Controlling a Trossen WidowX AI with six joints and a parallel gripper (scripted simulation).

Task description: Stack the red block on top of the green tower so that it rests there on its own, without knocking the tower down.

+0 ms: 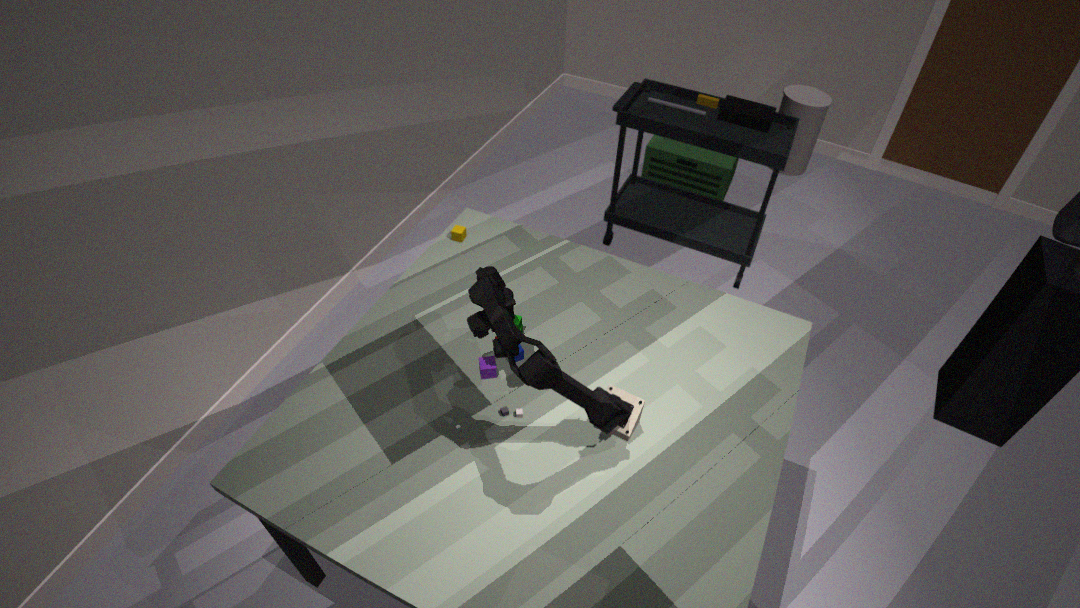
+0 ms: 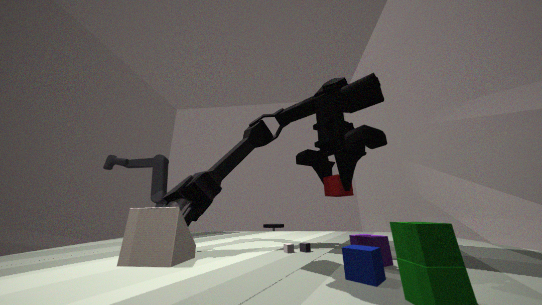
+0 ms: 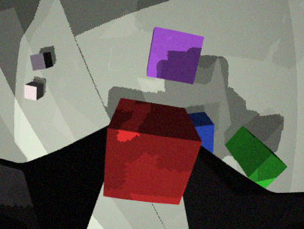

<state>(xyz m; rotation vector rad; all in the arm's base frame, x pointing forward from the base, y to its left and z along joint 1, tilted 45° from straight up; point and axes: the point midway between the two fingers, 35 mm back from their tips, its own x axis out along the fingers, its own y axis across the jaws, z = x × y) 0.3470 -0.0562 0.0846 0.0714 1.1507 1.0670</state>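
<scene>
My gripper tip is 10 cm above the blue block, 8 cm to the left of it and 1 cm short of it. Also, from my gripper tip: red block (1 cm above); dark block (11 cm to the left, 11 cm below, 7 cm behind); purple block (10 cm below, 4 cm ahead, 1 cm to the left).
</scene>
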